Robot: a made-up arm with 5 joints. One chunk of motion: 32 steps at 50 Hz.
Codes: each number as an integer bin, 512 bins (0 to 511) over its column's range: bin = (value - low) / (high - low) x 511, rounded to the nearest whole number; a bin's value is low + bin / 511 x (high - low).
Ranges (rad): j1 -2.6..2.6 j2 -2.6..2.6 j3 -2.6..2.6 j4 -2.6..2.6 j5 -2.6..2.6
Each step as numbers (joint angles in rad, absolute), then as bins.
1 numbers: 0.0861 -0.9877 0.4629 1.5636 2.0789
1 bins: 264 158 301 409 460
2 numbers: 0.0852 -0.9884 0.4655 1.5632 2.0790
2 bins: 264 158 301 409 460
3 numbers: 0.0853 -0.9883 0.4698 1.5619 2.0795
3 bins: 264 158 302 409 460
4 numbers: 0.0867 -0.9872 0.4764 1.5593 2.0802
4 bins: 264 158 302 409 460
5 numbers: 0.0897 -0.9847 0.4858 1.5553 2.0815
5 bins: 264 159 303 408 460
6 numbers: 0.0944 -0.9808 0.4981 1.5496 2.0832
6 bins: 265 159 304 408 460
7 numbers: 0.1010 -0.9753 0.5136 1.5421 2.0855
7 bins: 265 160 306 407 460
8 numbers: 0.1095 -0.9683 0.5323 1.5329 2.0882
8 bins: 266 160 308 406 461
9 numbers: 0.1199 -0.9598 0.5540 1.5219 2.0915
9 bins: 267 161 310 405 461
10 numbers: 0.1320 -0.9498 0.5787 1.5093 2.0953
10 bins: 268 162 312 404 461
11 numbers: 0.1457 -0.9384 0.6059 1.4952 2.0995
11 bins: 270 163 315 402 462
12 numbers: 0.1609 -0.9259 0.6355 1.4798 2.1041
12 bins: 271 165 318 401 462
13 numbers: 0.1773 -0.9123 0.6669 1.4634 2.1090
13 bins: 273 166 321 399 463
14 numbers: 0.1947 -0.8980 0.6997 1.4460 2.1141
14 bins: 275 167 324 398 463
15 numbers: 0.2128 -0.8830 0.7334 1.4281 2.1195
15 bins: 276 169 328 396 464
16 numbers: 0.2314 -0.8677 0.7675 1.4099 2.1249
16 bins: 278 170 331 394 464
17 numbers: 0.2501 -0.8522 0.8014 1.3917 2.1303
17 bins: 280 172 334 392 465
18 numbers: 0.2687 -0.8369 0.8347 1.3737 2.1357
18 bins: 282 173 338 390 465
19 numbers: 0.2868 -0.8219 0.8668 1.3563 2.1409
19 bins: 284 175 341 389 466
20 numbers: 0.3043 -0.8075 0.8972 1.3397 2.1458
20 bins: 285 176 344 387 466
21 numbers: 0.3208 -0.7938 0.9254 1.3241 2.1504
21 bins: 287 177 346 386 467
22 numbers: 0.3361 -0.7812 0.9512 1.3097 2.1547
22 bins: 289 179 349 384 467
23 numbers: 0.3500 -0.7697 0.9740 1.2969 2.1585
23 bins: 290 180 351 383 468
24 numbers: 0.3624 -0.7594 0.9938 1.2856 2.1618
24 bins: 291 181 353 382 468
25 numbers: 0.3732 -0.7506 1.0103 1.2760 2.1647
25 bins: 292 182 355 381 468
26 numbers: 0.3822 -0.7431 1.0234 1.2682 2.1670
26 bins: 293 182 356 380 468
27 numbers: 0.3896 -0.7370 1.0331 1.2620 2.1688
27 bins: 294 183 357 380 469
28 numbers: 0.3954 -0.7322 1.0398 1.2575 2.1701
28 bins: 294 184 358 379 469
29 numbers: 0.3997 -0.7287 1.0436 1.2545 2.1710
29 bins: 295 184 358 379 469
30 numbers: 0.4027 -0.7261 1.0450 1.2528 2.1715
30 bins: 295 184 358 379 469
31 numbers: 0.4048 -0.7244 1.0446 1.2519 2.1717
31 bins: 295 184 358 379 469
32 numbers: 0.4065 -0.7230 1.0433 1.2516 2.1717
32 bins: 295 184 358 378 469
